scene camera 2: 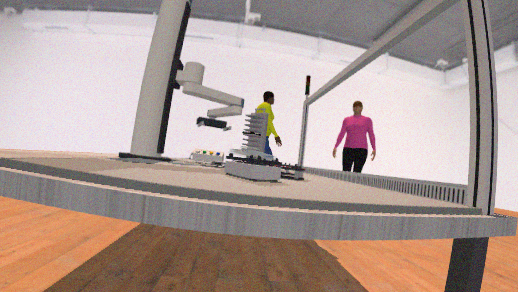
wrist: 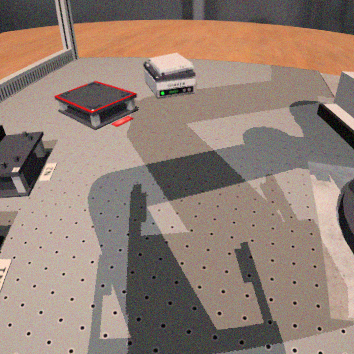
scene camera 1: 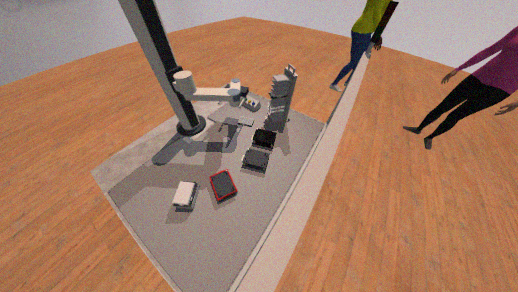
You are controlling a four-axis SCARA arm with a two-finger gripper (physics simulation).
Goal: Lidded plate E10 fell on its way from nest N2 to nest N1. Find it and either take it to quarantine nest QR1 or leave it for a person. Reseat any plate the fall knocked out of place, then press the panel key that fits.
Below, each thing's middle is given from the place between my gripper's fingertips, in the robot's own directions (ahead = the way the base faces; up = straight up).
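White-lidded device [scene camera 2: 253, 171]: 180 mm ahead of my hand, 600 mm to the right of it, 190 mm below it.
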